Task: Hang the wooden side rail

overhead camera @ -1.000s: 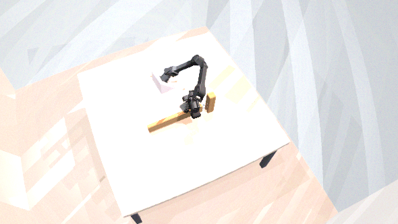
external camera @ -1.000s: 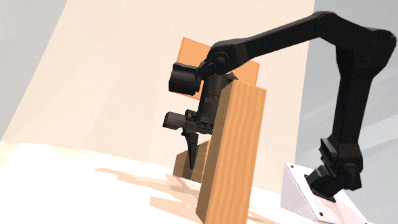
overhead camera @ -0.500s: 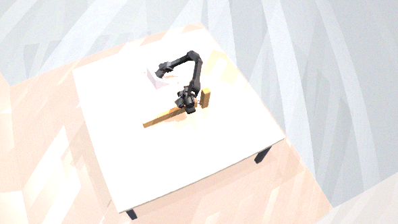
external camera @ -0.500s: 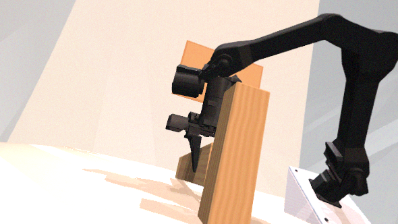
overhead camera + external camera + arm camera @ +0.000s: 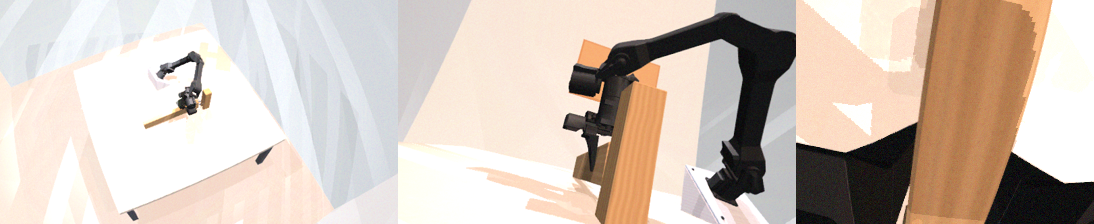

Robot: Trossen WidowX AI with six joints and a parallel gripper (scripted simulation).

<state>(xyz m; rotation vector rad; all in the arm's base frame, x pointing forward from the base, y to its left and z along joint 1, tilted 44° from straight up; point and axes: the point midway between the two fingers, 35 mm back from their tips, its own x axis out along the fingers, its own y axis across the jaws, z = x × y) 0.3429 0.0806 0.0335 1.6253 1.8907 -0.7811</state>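
Right now my gripper tip is 15 cm to the right of the headboard post and 4 cm below it.
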